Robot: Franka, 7 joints.
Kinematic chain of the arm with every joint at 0, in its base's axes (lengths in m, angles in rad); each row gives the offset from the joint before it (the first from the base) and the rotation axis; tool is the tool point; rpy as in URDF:
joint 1: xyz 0 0 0.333 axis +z
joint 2: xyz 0 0 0 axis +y
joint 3: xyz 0 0 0.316 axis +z
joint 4: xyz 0.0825 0 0 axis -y
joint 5: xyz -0.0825 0 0.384 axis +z
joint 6: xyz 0 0 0 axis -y
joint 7: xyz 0.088 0 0 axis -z
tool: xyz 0 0 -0.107 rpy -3.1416 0 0
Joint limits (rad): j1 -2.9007..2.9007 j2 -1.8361..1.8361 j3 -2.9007..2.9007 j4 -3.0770..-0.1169 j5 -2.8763..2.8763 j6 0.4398..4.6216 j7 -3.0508..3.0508
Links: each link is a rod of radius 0.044 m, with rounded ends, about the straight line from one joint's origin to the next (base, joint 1, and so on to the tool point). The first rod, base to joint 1, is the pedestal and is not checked.
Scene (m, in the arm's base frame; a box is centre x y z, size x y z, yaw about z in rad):
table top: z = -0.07
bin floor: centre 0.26 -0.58 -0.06 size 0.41 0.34 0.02 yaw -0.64
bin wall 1: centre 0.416 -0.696 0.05 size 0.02 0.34 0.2 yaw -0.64
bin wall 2: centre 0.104 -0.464 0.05 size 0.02 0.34 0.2 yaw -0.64
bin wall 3: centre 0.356 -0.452 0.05 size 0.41 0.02 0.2 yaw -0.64
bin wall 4: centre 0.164 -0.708 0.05 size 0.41 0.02 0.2 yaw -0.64
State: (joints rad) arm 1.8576 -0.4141 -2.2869 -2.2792 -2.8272 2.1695 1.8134
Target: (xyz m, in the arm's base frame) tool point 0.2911 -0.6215 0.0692
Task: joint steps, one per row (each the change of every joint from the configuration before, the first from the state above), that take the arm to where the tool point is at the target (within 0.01 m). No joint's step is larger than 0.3 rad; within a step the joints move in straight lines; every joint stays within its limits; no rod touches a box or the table.
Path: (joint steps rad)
1: -0.1412 -0.0913 -0.1692 0.2279 0.0037 -0.0425 0.0000
2: -0.1411 -0.0912 -0.1692 0.2279 0.0037 -0.0425 0.0000
3: 0.0316 -0.2269 -0.0317 0.1031 -0.0036 -0.0076 0.0000
4: 0.0316 -0.2269 -0.0316 0.1031 -0.0036 -0.0076 0.0000

